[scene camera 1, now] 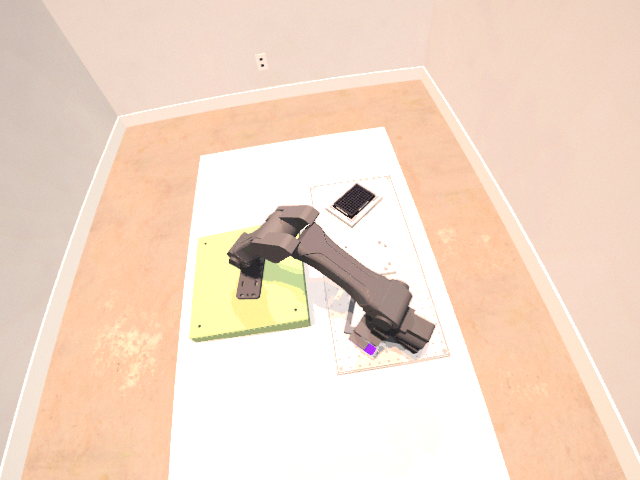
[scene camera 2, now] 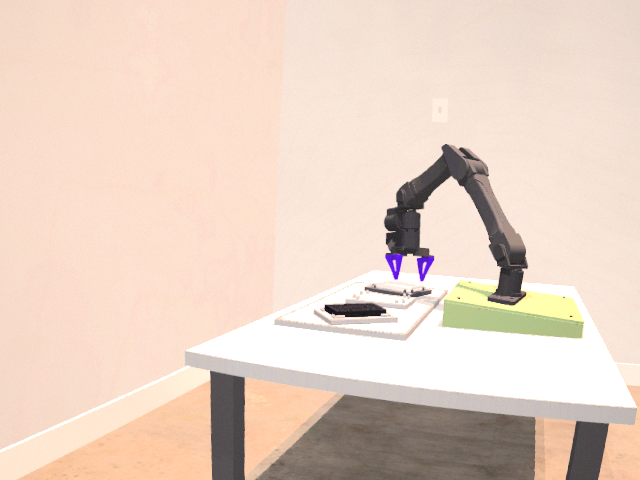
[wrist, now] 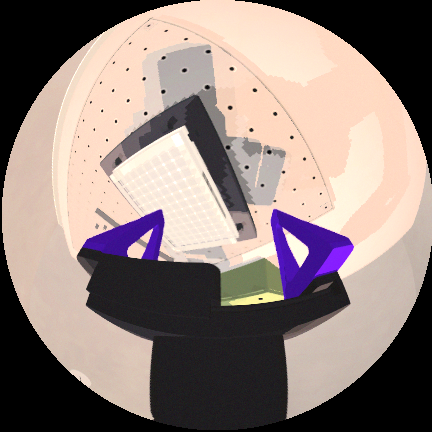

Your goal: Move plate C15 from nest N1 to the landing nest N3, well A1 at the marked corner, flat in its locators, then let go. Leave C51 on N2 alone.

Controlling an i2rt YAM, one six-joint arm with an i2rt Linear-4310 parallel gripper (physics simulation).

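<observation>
The black plate [scene camera 1: 355,199] [scene camera 2: 355,310], which I take for C15, lies on a white nest [scene camera 1: 352,222] [scene camera 2: 382,318] at one end of the board. The middle white nest [scene camera 2: 382,302] bears small locator pegs and no plate; the arm hides much of it in scene camera 1. The white plate [scene camera 2: 395,285] [wrist: 172,195], which I take for C51, sits on the dark grey nest [scene camera 2: 423,292] [wrist: 222,165]. My gripper [scene camera 2: 408,279] [wrist: 217,214] is open and empty above the white plate, its fingers turned at an angle to that plate. No label or marked corner is readable.
The nests stand on a perforated board [scene camera 1: 356,365] [scene camera 2: 299,321] [wrist: 240,90] on the white table [scene camera 1: 268,403] [scene camera 2: 320,356]. The green base block [scene camera 1: 222,289] [scene camera 2: 506,326] [wrist: 245,280] under the arm stands beside the board.
</observation>
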